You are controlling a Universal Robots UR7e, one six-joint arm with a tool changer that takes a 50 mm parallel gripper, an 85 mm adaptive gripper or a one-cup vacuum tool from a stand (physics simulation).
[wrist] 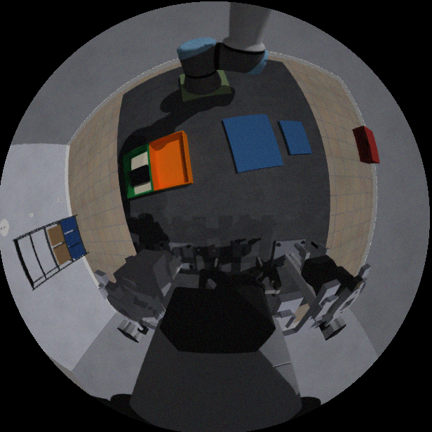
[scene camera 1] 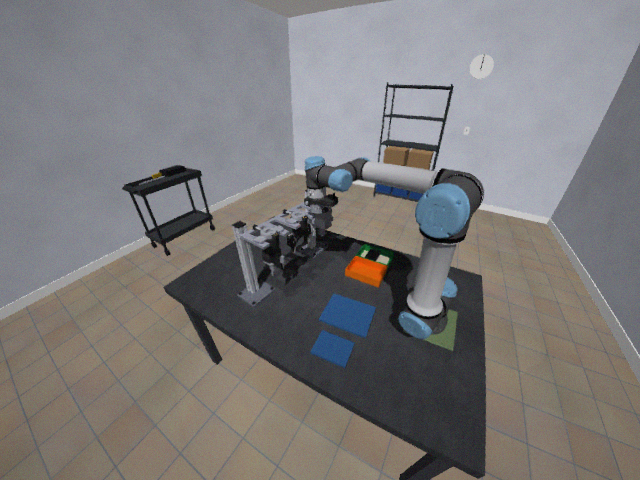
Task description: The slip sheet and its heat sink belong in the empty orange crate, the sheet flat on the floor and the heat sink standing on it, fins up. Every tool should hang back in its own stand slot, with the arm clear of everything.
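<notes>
The slip sheet point(scene camera 1: 383, 259) point(wrist: 141, 159) is pale and lies in the green crate point(wrist: 145, 149), with the black finned heat sink point(scene camera 1: 372, 254) point(wrist: 139, 175) on its middle, fins up. The orange crate point(scene camera 1: 368, 272) point(wrist: 188, 165) beside it is empty. The wrist is upright at the far end of the tool stand point(scene camera 1: 248, 263), with a grey tool body, my gripper point(scene camera 1: 323, 223), below it. It is well away from both crates. Its fingers are too dark and small to judge, and whether it still touches its slot is unclear. Other tools hang in the nearer slots.
A large blue mat point(scene camera 1: 347, 314) point(wrist: 253, 143) and a smaller blue mat point(scene camera 1: 332, 348) point(wrist: 295, 137) lie on the table. The arm's base stands on a green plate point(scene camera 1: 447, 338) to the right. The stand's slots and hanging tools are close beside the wrist.
</notes>
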